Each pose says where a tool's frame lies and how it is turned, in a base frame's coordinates. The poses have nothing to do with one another.
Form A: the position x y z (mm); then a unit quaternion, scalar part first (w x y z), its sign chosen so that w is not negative.
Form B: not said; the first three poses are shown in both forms.
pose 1, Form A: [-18.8, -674.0, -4.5, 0.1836, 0.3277, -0.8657, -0.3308]
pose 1, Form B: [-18.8, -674.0, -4.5, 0.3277, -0.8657, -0.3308, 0.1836]
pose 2, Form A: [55.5, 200.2, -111.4, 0.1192, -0.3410, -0.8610, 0.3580]
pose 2, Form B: [55.5, 200.2, -111.4, -0.3410, -0.8610, 0.3580, 0.1192]
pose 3, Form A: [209.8, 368.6, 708.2, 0.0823, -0.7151, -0.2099, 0.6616]
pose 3, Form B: [209.8, 368.6, 708.2, -0.7151, -0.2099, 0.6616, 0.0823]
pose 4, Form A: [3.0, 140.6, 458.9, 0.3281, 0.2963, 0.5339, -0.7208]
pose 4, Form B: [3.0, 140.6, 458.9, 0.2963, 0.5339, -0.7208, 0.3281]
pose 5, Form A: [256.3, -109.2, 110.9, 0.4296, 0.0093, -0.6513, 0.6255]
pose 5, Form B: [256.3, -109.2, 110.9, 0.0093, -0.6513, 0.6255, 0.4296]
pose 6, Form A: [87.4, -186.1, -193.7, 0.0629, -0.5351, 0.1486, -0.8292]
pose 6, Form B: [87.4, -186.1, -193.7, -0.5351, 0.1486, -0.8292, 0.0629]
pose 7, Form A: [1.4, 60.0, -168.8, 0.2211, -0.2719, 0.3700, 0.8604]
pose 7, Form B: [1.4, 60.0, -168.8, -0.2719, 0.3700, 0.8604, 0.2211]
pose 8, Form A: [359.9, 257.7, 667.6, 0.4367, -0.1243, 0.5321, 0.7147]
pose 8, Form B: [359.9, 257.7, 667.6, -0.1243, 0.5321, 0.7147, 0.4367]
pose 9, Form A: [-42.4, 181.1, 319.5, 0.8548, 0.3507, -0.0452, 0.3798]
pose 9, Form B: [-42.4, 181.1, 319.5, 0.3507, -0.0452, 0.3798, 0.8548]
